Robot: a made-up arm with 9 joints. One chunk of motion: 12 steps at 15 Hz.
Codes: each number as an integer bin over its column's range. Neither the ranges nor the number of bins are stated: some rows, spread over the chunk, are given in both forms.
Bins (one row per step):
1: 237 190 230 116 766 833 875 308 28
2: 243 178 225 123 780 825 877 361 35
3: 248 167 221 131 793 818 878 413 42
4: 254 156 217 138 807 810 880 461 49
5: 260 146 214 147 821 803 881 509 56
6: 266 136 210 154 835 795 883 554 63
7: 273 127 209 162 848 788 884 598 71
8: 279 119 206 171 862 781 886 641 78
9: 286 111 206 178 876 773 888 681 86
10: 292 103 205 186 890 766 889 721 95
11: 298 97 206 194 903 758 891 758 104
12: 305 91 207 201 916 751 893 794 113
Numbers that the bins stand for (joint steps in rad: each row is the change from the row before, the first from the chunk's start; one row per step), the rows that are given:
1: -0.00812 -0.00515 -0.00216 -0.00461 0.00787 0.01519 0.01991 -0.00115 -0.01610
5: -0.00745 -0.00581 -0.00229 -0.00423 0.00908 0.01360 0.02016 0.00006 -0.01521
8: -0.00690 -0.00621 -0.00235 -0.00395 0.00998 0.01243 0.02036 0.00085 -0.01450
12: -0.00615 -0.00663 -0.00234 -0.00359 0.01117 0.01084 0.02065 0.00177 -0.01338
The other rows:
2: -0.00795 -0.00533 -0.00220 -0.00452 0.00818 0.01477 0.01999 -0.00083 -0.01588
3: -0.00780 -0.00549 -0.00223 -0.00443 0.00846 0.01440 0.02003 -0.00052 -0.01565
4: -0.00763 -0.00566 -0.00226 -0.00434 0.00877 0.01397 0.02012 -0.00023 -0.01543
6: -0.00728 -0.00596 -0.00232 -0.00415 0.00939 0.01318 0.02024 0.00033 -0.01498
7: -0.00708 -0.00609 -0.00233 -0.00405 0.00967 0.01281 0.02028 0.00059 -0.01473
9: -0.00670 -0.00633 -0.00235 -0.00386 0.01029 0.01201 0.02044 0.00109 -0.01425
10: -0.00652 -0.00645 -0.00236 -0.00377 0.01060 0.01164 0.02049 0.00133 -0.01396
11: -0.00635 -0.00654 -0.00235 -0.00367 0.01089 0.01121 0.02057 0.00155 -0.01367

